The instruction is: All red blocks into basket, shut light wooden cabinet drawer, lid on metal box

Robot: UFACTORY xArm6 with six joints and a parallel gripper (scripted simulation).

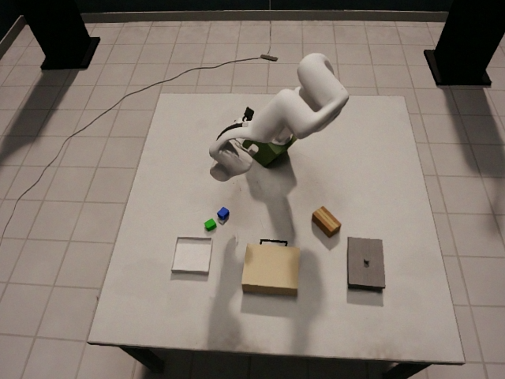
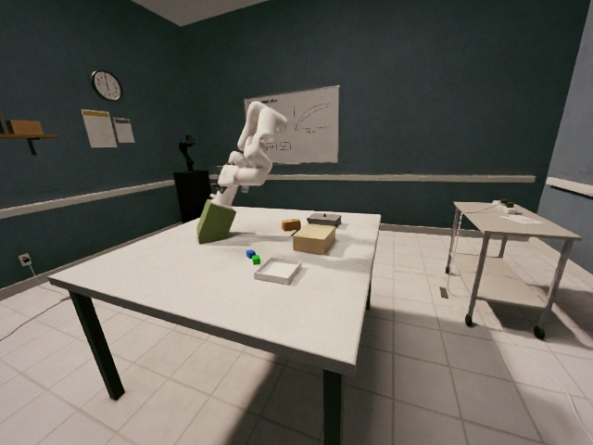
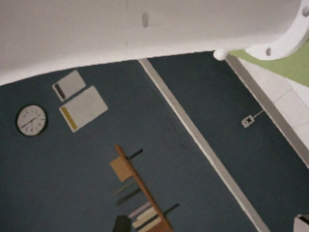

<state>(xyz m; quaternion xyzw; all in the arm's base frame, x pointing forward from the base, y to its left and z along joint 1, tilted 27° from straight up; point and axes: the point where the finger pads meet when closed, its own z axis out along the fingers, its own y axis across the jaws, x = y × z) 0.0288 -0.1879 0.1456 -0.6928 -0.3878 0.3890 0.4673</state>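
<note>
Right now the grey metal lid is 45 cm to the left of my hand, 43 cm ahead of it and 31 cm below it. Also, from my hand: blue block (35 cm below, 20 cm ahead, 10 cm to the right); then drawer (44 cm ahead, 32 cm below, 10 cm to the left); then white basket (39 cm ahead, 35 cm below, 21 cm to the right).
</note>
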